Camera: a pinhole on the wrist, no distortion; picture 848 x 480 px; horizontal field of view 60.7 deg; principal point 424.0 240.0 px. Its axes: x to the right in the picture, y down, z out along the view. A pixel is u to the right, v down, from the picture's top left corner.
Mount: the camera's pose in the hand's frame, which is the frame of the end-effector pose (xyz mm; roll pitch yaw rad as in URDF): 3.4 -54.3 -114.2 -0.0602 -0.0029 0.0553
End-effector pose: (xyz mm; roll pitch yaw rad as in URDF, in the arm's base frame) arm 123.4 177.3 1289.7 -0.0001 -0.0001 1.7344
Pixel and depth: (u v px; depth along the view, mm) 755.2 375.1 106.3
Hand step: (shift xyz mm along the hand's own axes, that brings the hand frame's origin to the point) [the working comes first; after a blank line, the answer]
In the camera's frame: 48.6 19.8 106.3

50.2 -25.5 -9.1
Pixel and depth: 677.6 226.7 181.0
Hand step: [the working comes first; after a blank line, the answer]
In the camera's frame: 63.4 -3.3 181.0

65.7 -43.3 66.9
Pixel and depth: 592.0 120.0 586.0
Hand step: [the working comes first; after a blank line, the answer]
In the camera's frame: 136.0 -97.1 586.0

140.8 -108.5 477.0
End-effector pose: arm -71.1 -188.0 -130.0 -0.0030 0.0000 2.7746
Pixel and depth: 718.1 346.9 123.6
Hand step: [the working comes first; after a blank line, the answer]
In the camera's frame: 50.2 18.2 123.6

51.7 -25.9 8.2
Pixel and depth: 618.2 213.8 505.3
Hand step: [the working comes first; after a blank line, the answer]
In the camera's frame: 135.5 -18.3 505.3

136.6 -34.8 391.7
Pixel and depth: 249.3 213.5 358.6
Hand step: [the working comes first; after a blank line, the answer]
In the camera's frame: -86.5 -13.1 358.6

-84.5 -50.7 244.3
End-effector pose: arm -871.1 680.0 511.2 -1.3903 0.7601 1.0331
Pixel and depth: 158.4 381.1 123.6
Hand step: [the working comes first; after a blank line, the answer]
In the camera's frame: -45.3 24.1 123.6

-44.0 -25.4 7.6
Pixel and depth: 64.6 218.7 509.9
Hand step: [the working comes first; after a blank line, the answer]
In the camera's frame: -253.1 -15.0 509.9

-251.6 -52.7 394.9
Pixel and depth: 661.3 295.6 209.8
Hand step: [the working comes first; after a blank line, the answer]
In the camera's frame: 68.8 16.1 209.8

69.9 -21.9 94.4
